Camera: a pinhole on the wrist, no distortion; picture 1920 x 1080 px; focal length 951.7 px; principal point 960.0 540.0 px. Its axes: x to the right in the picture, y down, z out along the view. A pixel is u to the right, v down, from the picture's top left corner.
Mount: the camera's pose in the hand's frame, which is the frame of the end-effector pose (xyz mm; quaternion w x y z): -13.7 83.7 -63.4 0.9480 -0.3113 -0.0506 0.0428
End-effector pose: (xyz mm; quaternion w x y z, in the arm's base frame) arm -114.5 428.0 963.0 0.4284 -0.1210 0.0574 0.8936
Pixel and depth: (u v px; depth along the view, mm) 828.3 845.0 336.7
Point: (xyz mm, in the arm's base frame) -355.9 149.6 1124.8
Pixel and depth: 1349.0 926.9 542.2
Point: -705.0 199.5 1174.3
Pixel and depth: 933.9 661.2 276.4
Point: -315.8 242.4 1109.5
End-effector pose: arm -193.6 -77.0 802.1 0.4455 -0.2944 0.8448 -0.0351
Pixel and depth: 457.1 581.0 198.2
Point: -159.1 175.7 793.7
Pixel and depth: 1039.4 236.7 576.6
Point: 83.2 271.7 425.4
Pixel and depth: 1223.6 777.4 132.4
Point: -265.3 83.8 721.5
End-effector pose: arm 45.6 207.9 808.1 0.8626 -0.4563 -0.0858 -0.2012
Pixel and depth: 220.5 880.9 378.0
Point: -111.2 609.3 481.7
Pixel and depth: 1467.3 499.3 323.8
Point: 280.2 495.3 758.3
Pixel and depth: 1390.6 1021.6 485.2
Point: 423.0 628.6 518.8
